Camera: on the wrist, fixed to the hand. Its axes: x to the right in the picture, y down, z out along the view.
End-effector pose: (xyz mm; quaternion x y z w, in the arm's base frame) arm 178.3 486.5 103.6 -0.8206 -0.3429 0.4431 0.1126
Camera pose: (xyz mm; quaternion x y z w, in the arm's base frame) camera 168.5 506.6 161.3 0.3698 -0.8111 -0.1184 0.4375
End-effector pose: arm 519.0 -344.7 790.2 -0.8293 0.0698 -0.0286 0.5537
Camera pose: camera 492.0 -348.3 845.8 0.0460 0.8354 0.5461 0.0432
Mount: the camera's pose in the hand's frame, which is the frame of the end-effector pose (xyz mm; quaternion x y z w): -27.8 -47.6 -28.1 -0.0007 0.0080 0.9996 0.0285
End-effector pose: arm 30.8 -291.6 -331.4 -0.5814 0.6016 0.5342 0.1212
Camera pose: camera 91.8 -286.0 -322.7 -0.5804 -0.5989 -0.1321 0.5357
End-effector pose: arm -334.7 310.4 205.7 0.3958 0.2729 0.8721 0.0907
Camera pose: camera -339.6 328.4 146.7 -0.2770 0.3878 -0.1189 0.8711
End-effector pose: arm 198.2 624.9 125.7 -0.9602 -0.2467 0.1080 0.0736
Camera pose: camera 159.5 650.1 166.9 0.2749 -0.9533 -0.0688 0.1046
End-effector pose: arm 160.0 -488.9 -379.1 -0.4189 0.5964 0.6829 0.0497
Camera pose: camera 219.3 -487.5 -396.6 -0.5787 -0.4356 -0.0662 0.6863
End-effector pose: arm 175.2 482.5 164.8 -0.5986 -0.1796 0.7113 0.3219
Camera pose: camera 216.1 494.8 209.6 0.2025 -0.5953 -0.3371 0.7007
